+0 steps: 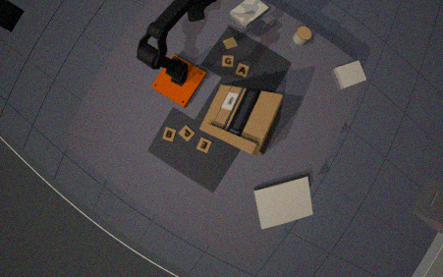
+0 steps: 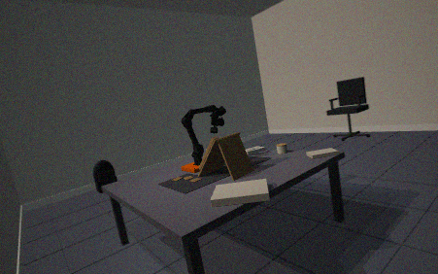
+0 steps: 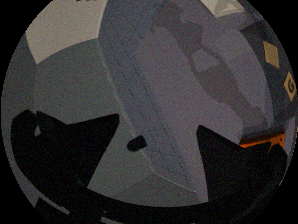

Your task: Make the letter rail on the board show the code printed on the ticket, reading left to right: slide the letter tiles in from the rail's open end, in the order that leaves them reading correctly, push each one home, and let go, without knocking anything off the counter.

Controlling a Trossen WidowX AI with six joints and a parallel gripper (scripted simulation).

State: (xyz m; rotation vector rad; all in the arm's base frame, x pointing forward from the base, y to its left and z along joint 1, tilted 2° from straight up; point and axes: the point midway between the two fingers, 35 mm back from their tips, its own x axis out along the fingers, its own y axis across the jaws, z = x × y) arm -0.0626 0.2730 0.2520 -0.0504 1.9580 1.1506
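The white ticket lies 350 mm ahead of my gripper tip, 290 mm to the right of it and 170 mm below it. From my gripper tip the other things lie so: small cup: 520 mm ahead, 220 mm to the left, 220 mm below; white slab: 810 mm ahead, 600 mm to the right, 240 mm below; dark mat: 310 mm to the right, 280 mm ahead, 260 mm below.
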